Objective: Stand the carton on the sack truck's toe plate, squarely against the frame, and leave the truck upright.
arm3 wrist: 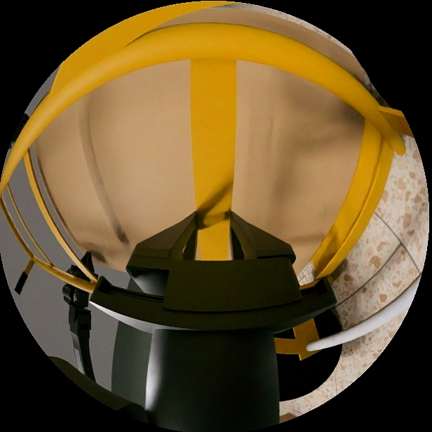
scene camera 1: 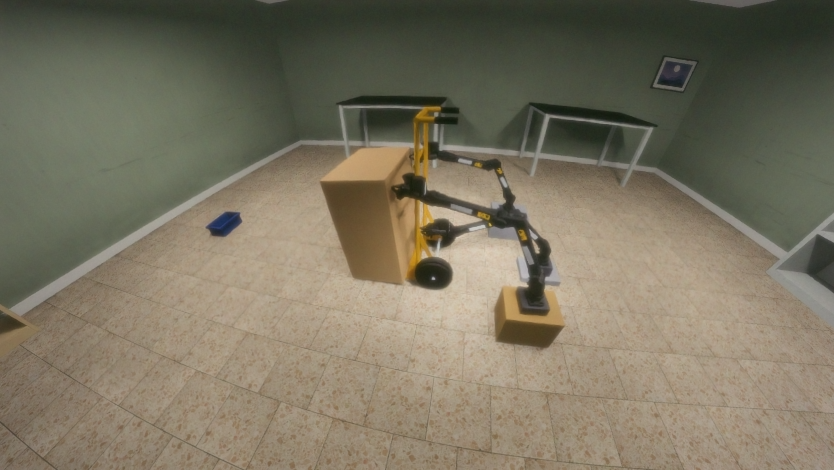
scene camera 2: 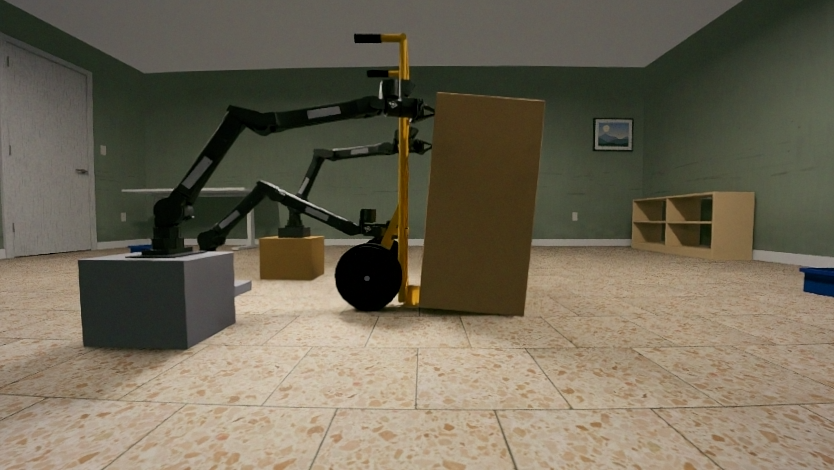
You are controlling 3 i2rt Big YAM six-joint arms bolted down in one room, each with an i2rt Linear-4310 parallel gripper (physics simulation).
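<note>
The carton [arm3 wrist: 145,150] [scene camera 1: 364,233] [scene camera 2: 478,204] stands close in front of the sack truck [arm3 wrist: 215,42] [scene camera 1: 417,137] [scene camera 2: 403,180]. In scene camera 2 it tilts slightly away from the upright frame, its near-frame bottom edge a little raised. It hides the toe plate. Arm3's gripper [arm3 wrist: 214,217] is shut on the frame's yellow middle bar, in front of the carton. In scene camera 2 an upper gripper [scene camera 2: 433,112] and one below it [scene camera 2: 430,145] reach past the frame to the carton's face; their finger gaps are unclear. A low arm reaches the frame near the wheels.
A wheel [scene camera 1: 433,273] [scene camera 2: 367,277] stands beside the frame. Arm bases stand on a tan block [scene camera 1: 528,326] [scene camera 2: 291,259] and a grey block [scene camera 2: 134,303]. A blue tray [scene camera 1: 224,224] lies on the floor to the left. Two black-topped tables [scene camera 1: 391,101] [scene camera 1: 589,114] stand behind.
</note>
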